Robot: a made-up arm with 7 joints. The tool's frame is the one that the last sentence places. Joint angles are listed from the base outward.
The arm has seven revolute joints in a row. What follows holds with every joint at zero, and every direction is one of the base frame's. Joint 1 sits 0.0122 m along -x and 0.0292 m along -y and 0.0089 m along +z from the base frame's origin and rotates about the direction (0.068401, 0.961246, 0.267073), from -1.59 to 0.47 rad. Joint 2 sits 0.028 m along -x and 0.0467 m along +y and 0.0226 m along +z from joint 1 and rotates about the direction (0.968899, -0.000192, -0.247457), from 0.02 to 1.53 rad. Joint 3 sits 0.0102 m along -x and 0.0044 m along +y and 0.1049 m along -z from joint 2 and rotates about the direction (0.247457, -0.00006, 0.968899), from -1.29 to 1.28 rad. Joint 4 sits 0.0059 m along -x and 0.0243 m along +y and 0.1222 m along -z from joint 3 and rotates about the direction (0.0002, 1, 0.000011), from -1.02 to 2.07 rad. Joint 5 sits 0.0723 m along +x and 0.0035 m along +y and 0.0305 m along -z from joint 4 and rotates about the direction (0.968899, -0.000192, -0.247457), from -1.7 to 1.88 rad. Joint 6 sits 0.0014 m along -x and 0.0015 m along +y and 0.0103 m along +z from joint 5 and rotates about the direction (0.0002, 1, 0.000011), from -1.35 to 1.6 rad. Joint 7 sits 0.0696 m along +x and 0.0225 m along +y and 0.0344 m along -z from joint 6 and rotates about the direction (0.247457, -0.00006, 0.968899), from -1.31 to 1.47 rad. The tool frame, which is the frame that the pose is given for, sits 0.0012 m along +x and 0.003 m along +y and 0.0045 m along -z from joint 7; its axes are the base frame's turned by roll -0.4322, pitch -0.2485 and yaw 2.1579 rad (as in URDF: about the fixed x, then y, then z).
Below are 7 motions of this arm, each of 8 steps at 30 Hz.
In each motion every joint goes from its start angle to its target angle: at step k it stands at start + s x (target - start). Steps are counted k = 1, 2, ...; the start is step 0. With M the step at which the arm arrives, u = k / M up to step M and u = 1 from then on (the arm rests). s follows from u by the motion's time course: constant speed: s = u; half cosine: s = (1 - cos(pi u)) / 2; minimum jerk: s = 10 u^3 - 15 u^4 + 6 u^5.
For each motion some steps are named. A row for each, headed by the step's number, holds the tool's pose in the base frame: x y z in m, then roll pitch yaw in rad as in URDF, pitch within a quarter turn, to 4 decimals.
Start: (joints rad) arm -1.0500 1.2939 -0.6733 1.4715 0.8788 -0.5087 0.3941
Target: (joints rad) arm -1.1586 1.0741 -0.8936 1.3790 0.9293 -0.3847 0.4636
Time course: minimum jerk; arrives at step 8
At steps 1, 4, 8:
1: 0.2005 0.3268 -0.0062 3.0320 -0.7588 -1.9414
4: 0.2328 0.2993 -0.0268 2.9741 -0.7399 -2.0338
8: 0.2639 0.2646 -0.0444 2.9261 -0.7115 -2.1521

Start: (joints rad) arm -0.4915 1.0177 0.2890 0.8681 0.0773 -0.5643 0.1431
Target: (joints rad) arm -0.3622 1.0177 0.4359 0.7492 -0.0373 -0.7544 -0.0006
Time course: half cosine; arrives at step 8
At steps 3, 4, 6, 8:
3: 0.1455 0.3224 -0.0357 -1.5820 -0.4322 2.9599
4: 0.1405 0.3221 -0.0320 -1.5916 -0.4100 2.9272
6: 0.1305 0.3214 -0.0247 -1.6188 -0.3712 2.8715
8: 0.1261 0.3209 -0.0215 -1.6335 -0.3562 2.8500

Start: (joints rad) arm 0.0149 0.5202 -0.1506 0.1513 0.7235 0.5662 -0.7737
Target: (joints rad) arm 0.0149 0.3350 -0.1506 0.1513 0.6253 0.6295 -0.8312
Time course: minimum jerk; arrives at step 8
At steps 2, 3, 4, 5, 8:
2: 0.0713 0.2044 -0.2196 1.0091 -0.8263 0.4787
3: 0.0687 0.1981 -0.2261 0.9590 -0.7925 0.5394
4: 0.0654 0.1896 -0.2342 0.9003 -0.7445 0.6115
5: 0.0621 0.1805 -0.2421 0.8488 -0.6929 0.6758
8: 0.0582 0.1688 -0.2512 0.7942 -0.6257 0.7451

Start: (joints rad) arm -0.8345 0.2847 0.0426 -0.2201 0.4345 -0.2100 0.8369
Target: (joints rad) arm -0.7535 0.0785 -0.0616 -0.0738 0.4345 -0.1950 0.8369
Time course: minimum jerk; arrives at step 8
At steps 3, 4, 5, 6, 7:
3: 0.2291 0.0692 -0.0454 -1.5080 0.6997 2.6701
4: 0.2321 0.0583 -0.0576 -1.4449 0.6524 2.6800
5: 0.2341 0.0469 -0.0695 -1.3858 0.6055 2.6845
6: 0.2351 0.0377 -0.0784 -1.3429 0.5701 2.6847
7: 0.2353 0.0329 -0.0829 -1.3216 0.5522 2.6838

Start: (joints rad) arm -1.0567 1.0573 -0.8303 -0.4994 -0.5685 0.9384 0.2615
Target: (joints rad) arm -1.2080 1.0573 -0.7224 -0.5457 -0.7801 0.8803 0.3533
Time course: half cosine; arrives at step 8
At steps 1, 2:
1: 0.2424 0.1247 -0.0441 -1.0275 -1.0628 1.9931
2: 0.2433 0.1226 -0.0395 -1.0383 -1.0353 1.9949

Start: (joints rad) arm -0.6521 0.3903 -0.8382 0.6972 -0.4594 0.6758 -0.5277
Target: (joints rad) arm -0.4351 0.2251 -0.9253 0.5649 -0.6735 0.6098 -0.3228
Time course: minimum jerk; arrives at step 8
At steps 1, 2, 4, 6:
1: 0.1801 0.0947 -0.2775 0.6729 -0.2980 0.8474
2: 0.1739 0.0883 -0.2826 0.6663 -0.2762 0.8516
4: 0.1441 0.0587 -0.3020 0.6413 -0.1740 0.8774
6: 0.1124 0.0282 -0.3153 0.6269 -0.0668 0.9144

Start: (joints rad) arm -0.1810 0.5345 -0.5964 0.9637 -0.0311 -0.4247 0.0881
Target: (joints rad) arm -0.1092 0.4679 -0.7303 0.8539 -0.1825 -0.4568 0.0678
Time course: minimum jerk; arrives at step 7
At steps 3, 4, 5, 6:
3: 0.0827 0.1553 -0.2968 -0.0631 -0.8616 1.4280
4: 0.0771 0.1442 -0.3011 -0.0581 -0.7987 1.4226
5: 0.0721 0.1348 -0.3045 -0.0531 -0.7447 1.4191
6: 0.0693 0.1296 -0.3062 -0.0502 -0.7150 1.4176

